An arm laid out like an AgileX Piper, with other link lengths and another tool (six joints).
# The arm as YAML. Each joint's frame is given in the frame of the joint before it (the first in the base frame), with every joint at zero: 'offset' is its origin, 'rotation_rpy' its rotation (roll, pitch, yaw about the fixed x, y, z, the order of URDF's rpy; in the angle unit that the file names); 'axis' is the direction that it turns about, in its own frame. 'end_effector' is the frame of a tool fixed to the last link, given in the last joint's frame.
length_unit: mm
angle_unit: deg
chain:
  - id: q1
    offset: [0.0, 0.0, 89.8]
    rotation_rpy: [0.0, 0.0, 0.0]
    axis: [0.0, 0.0, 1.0]
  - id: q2
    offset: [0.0, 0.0, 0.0]
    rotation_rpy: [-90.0, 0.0, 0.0]
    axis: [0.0, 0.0, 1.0]
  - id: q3
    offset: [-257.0, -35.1, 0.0]
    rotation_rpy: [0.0, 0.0, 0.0]
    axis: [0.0, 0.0, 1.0]
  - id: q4
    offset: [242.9, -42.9, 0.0]
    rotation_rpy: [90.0, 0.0, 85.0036]
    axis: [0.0, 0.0, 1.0]
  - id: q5
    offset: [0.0, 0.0, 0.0]
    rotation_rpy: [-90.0, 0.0, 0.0]
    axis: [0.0, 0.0, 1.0]
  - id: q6
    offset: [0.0, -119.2, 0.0]
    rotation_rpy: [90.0, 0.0, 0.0]
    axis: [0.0, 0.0, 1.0]
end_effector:
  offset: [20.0, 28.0, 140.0]
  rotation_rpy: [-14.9, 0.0, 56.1]
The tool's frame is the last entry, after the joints.
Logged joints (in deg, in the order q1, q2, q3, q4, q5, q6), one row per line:
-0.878 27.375 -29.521 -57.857 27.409 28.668
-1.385 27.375 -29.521 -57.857 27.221 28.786
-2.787 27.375 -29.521 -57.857 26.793 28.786
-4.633 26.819 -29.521 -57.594 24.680 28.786
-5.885 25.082 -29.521 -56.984 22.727 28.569
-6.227 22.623 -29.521 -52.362 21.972 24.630
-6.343 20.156 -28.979 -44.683 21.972 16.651
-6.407 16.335 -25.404 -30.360 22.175 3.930
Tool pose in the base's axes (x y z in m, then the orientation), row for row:
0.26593 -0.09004 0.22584 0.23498 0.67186 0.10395 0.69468
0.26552 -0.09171 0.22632 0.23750 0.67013 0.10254 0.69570
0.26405 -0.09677 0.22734 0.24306 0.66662 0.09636 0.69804
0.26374 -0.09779 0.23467 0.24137 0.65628 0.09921 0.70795
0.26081 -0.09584 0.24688 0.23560 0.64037 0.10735 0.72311
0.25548 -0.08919 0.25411 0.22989 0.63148 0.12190 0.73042
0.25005 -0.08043 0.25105 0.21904 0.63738 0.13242 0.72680
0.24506 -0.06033 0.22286 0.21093 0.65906 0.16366 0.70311
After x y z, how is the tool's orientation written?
As a quaternion, x y z w.
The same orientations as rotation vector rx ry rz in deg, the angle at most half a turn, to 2 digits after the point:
30.05 85.93 13.29
30.36 85.67 13.11
31.05 85.15 12.31
30.71 83.50 12.62
29.80 81.01 13.58
29.00 79.66 15.38
27.67 80.51 16.73
26.89 84.01 20.86

